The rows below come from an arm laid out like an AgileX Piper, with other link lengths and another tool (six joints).
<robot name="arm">
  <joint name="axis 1" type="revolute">
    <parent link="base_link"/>
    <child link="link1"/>
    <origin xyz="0 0 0.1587" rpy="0 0 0"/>
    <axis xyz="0 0 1"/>
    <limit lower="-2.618" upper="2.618"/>
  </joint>
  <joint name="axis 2" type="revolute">
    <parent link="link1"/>
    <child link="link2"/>
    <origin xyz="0 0 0" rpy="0 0 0"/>
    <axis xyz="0 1 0"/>
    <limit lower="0" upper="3.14"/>
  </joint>
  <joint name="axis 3" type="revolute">
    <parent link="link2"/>
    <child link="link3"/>
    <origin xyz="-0.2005 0 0.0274" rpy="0 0 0"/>
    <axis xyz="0 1 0"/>
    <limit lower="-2.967" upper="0"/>
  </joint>
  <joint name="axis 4" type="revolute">
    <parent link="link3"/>
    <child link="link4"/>
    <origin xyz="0.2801 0 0.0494" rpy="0 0 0"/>
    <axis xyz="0.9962 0 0.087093"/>
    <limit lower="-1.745" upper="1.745"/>
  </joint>
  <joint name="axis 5" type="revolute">
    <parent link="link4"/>
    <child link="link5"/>
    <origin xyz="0 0 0" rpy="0 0 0"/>
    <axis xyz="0 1 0"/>
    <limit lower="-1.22" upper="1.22"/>
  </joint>
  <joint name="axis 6" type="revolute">
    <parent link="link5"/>
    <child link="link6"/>
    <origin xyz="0.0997 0 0.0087" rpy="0 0 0"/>
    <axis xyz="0.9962 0 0.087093"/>
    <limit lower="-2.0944" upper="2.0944"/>
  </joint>
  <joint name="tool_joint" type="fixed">
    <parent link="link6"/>
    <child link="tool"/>
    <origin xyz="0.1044 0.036 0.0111" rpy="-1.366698 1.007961 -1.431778"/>
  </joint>
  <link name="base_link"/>
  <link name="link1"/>
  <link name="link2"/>
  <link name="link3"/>
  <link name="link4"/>
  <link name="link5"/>
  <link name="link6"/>
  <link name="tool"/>
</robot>
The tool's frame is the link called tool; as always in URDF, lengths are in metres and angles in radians.
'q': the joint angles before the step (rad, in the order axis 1, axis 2, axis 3, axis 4, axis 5, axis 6). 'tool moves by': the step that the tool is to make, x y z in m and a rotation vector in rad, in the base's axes. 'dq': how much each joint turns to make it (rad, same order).
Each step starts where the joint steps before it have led.
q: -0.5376, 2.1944, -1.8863, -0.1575, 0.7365, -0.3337
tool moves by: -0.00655, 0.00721, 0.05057, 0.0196, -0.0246, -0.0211
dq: 0.0000, -0.0920, -0.0377, 0.0330, 0.1197, -0.0008
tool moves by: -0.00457, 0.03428, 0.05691, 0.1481, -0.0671, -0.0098
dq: 0.0000, -0.0937, -0.0594, 0.1623, 0.1709, 0.0000
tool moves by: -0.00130, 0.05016, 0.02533, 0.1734, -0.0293, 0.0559
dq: 0.0227, -0.0552, -0.0034, 0.1690, 0.1214, -0.0038
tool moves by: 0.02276, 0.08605, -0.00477, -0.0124, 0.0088, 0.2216
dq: 0.1833, 0.0098, -0.0011, 0.0076, 0.0027, -0.0440
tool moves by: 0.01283, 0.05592, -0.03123, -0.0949, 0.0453, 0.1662
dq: 0.1560, 0.0584, 0.0001, -0.0903, -0.0347, -0.0276
